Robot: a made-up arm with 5 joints. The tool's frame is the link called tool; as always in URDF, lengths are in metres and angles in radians. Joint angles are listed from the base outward. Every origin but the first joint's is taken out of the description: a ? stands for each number. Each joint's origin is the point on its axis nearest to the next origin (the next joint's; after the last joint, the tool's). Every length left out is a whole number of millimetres.
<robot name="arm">
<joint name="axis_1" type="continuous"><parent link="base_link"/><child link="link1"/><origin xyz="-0.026 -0.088 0.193" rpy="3.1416 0 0"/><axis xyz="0 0 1"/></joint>
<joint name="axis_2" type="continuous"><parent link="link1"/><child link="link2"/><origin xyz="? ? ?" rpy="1.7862 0.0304 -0.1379"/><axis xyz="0 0 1"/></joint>
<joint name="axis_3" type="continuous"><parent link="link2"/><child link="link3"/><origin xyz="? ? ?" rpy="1.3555 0.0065 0.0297"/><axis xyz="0 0 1"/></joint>
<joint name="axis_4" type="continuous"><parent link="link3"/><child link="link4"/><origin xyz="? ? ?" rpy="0.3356 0.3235 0.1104"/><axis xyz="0 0 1"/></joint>
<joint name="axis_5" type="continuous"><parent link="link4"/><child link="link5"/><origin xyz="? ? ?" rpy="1.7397 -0.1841 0.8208"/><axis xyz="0 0 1"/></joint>
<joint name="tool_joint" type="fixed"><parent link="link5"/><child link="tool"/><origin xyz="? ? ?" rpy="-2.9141 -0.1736 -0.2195"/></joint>
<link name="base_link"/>
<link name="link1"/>
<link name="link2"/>
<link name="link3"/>
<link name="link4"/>
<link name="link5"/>
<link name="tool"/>
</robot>
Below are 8 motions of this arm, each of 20 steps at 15 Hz.
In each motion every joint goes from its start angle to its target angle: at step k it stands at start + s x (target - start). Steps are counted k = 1, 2, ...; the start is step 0. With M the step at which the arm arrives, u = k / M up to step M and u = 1 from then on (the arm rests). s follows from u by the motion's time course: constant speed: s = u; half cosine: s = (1 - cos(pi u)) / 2; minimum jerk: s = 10 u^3 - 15 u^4 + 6 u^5.
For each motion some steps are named. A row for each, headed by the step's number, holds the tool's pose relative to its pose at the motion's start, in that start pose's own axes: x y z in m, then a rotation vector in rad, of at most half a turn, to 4 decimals.
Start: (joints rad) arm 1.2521 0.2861 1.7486 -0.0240 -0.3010
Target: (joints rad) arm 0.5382 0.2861 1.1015 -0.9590 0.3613
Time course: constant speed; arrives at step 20
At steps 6, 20:
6: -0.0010 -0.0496 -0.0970 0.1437 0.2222 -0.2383
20: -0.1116 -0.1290 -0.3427 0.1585 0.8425 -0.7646

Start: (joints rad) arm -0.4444 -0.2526 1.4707 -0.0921 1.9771
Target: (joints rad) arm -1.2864 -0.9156 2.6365 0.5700 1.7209
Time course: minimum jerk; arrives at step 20
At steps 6, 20:
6: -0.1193 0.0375 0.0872 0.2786 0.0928 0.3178
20: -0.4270 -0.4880 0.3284 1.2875 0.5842 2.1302

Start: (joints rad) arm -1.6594 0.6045 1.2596 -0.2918 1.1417
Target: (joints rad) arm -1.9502 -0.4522 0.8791 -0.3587 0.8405
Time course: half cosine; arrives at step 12
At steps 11, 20:
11: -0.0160 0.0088 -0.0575 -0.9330 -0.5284 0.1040
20: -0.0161 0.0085 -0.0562 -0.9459 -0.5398 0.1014

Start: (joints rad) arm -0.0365 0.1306 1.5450 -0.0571 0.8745
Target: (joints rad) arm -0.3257 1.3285 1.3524 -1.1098 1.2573
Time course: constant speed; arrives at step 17
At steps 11, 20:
11: 0.0067 -0.1850 -0.1818 0.2476 0.6098 -0.4757
20: -0.0921 -0.1639 -0.3089 0.2412 1.0529 -0.4696

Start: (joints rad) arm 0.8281 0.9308 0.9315 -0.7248 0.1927
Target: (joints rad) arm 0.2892 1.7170 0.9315 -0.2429 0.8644
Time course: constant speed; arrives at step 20
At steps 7, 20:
7: 0.0121 0.0775 0.0648 0.2022 -0.1117 0.1788
20: 0.0147 0.1707 0.1523 0.7059 0.0285 0.3823

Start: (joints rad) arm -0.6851 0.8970 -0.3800 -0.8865 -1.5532
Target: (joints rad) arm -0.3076 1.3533 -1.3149 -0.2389 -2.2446
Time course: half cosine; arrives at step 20
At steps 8, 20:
8: -0.0221 0.0096 -0.0485 0.0869 -0.1062 0.3061
20: -0.0632 0.0223 -0.1506 0.1786 -0.2885 0.8323

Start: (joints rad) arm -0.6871 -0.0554 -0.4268 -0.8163 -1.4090
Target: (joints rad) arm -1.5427 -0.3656 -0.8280 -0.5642 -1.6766
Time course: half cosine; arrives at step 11
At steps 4, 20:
4: -0.0032 0.0073 0.0400 -0.2259 -0.0227 0.0535
20: -0.0028 0.0473 0.1132 -0.7735 -0.0949 0.2514

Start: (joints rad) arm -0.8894 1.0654 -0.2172 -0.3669 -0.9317
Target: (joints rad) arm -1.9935 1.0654 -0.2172 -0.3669 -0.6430
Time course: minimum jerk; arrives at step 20
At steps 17, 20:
17: 0.1510 0.0536 0.0815 -0.7256 0.6040 0.0721
20: 0.1555 0.0565 0.0813 -0.7474 0.6177 0.0755

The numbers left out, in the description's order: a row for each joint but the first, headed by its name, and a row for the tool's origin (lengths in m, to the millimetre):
axis_2: 0.106 0.033 0
axis_3: -0.076 -0.164 0
axis_4: 0.067 -0.004 0
axis_5: 0.181 0.13 0
tool: 0.103 -0.117 0

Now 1 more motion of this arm.
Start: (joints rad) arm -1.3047 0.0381 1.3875 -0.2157 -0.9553
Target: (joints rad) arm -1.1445 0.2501 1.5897 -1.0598 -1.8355
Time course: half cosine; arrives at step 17
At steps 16, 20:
16: -0.1461 0.0854 -0.0849 0.5747 0.1158 0.8168
20: -0.1476 0.0860 -0.0852 0.5797 0.1141 0.8242

